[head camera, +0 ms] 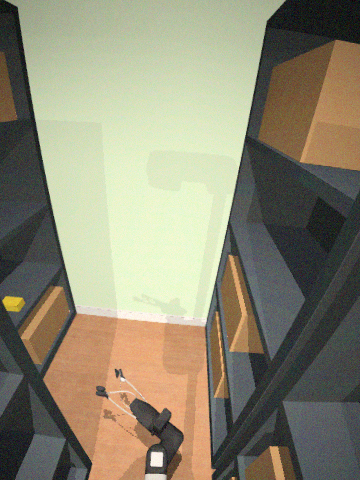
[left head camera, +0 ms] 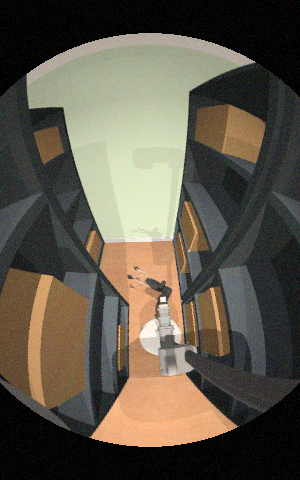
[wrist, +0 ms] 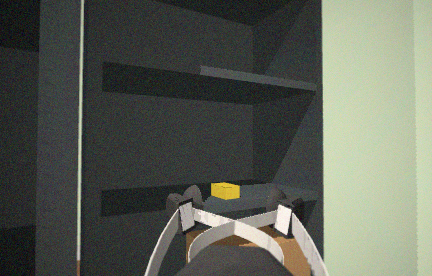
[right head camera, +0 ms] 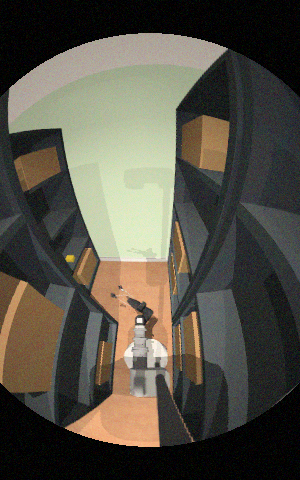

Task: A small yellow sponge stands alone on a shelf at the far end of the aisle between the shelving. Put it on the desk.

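Frame: origin at the robot's base, x ahead, y left, z up, level; centimetres.
Where they show: gripper, fingertip midpoint: (head camera: 105, 378) (left head camera: 129, 270) (wrist: 234, 202) (right head camera: 113, 289).
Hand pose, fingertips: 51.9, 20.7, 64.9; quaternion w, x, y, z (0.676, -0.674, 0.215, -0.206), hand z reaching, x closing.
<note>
After its pixels a point has its place, as x, y, z.
The small yellow sponge (head camera: 13, 303) @(91.2, 82.8, 55.1) (right head camera: 70, 258) @(90.4, 82.0, 54.8) (wrist: 225, 191) @(89.7, 80.2, 53.5) stands on a dark shelf (head camera: 31, 276) @(118.2, 88.5, 50.6) (wrist: 257, 194) @(106.0, 82.0, 50.6) of the left unit at the aisle's far end. My gripper (head camera: 110, 382) @(51.9, 20.7, 64.9) (left head camera: 133, 273) @(51.9, 20.7, 64.9) (right head camera: 116, 291) @(51.9, 20.7, 64.9) (wrist: 234, 202) @(51.9, 20.7, 64.9) is open and empty over the aisle floor, turned toward the left shelving. In the wrist view the sponge shows between the two fingertips, a little above their line and beyond them, apart from both. The desk does not show in these views.
Dark shelving stands close on both sides of the aisle. A cardboard box (head camera: 46, 325) @(101.9, 77.2, 23.7) (right head camera: 86, 267) @(101.3, 77.3, 23.5) sits below the sponge's shelf. More boxes (head camera: 240, 305) (left head camera: 42, 335) stand in the shelving. A pale green wall (head camera: 150, 225) @(133.9, 13.0, 85.5) closes the far end.
</note>
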